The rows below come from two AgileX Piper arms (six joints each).
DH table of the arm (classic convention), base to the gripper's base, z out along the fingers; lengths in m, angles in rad. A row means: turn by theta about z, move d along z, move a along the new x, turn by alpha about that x. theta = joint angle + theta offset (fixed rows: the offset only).
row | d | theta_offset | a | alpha
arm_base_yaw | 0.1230 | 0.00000 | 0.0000 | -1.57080
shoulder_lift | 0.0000 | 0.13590 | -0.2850 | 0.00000
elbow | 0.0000 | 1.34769 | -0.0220 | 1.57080
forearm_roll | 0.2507 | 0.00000 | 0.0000 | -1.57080
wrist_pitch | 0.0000 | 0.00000 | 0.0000 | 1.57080
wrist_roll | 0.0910 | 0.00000 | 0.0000 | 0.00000
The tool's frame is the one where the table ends.
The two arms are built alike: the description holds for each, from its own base.
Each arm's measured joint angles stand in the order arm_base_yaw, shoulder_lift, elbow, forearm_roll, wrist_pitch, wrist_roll.
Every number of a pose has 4 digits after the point. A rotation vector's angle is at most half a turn.
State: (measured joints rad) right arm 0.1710 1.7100 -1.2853 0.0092 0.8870 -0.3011; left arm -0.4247 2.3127 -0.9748 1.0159 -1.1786 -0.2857
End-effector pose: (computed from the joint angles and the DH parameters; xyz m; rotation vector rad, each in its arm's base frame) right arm 0.3469 0.0606 0.2494 -0.6475 2.7194 -0.0204; left arm 0.3095 -0.2184 0.0550 1.1808 1.4770 -0.9648
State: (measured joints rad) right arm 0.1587 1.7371 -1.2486 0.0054 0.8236 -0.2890; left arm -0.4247 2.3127 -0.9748 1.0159 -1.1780 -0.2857
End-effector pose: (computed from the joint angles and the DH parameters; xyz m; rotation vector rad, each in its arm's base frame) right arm 0.3505 0.0565 0.2318 -0.6166 2.7272 -0.0254; left arm 0.3095 -0.2184 0.0549 1.1810 1.4775 -0.9644
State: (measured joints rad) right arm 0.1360 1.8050 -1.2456 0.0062 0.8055 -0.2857; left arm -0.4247 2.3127 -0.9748 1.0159 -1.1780 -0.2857
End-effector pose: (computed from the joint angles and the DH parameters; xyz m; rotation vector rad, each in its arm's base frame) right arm 0.3592 0.0496 0.2071 -0.5912 2.7868 -0.0242; left arm 0.3095 -0.2184 0.0549 1.1810 1.4775 -0.9644
